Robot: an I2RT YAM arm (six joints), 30 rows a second.
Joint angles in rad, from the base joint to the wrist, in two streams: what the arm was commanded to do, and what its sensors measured. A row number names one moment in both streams.
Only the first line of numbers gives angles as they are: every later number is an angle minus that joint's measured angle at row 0.
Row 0, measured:
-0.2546, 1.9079, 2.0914, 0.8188, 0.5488, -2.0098
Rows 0 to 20, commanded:
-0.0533, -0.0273, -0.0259, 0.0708, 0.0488, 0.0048
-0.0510, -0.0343, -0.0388, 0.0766, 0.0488, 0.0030
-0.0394, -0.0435, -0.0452, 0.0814, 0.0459, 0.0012
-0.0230, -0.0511, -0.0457, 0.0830, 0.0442, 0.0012
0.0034, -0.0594, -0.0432, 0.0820, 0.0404, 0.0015
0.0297, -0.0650, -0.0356, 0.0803, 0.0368, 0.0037
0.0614, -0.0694, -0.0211, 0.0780, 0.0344, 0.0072
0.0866, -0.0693, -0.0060, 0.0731, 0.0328, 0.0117
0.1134, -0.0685, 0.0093, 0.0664, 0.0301, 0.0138
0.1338, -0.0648, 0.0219, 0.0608, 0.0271, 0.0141
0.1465, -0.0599, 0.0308, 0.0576, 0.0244, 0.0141
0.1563, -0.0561, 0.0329, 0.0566, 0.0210, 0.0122
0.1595, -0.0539, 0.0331, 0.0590, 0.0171, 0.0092
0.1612, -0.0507, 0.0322, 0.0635, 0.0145, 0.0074
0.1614, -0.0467, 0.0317, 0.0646, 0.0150, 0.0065
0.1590, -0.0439, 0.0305, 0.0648, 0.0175, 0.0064
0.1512, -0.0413, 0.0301, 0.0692, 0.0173, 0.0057
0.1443, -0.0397, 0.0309, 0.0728, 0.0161, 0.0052
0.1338, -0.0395, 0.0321, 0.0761, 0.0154, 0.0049
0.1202, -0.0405, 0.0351, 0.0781, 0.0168, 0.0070
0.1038, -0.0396, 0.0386, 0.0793, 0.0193, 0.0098
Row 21, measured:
0.1518, -0.0041, -0.0026, 0.0084, 0.0019, 0.0015
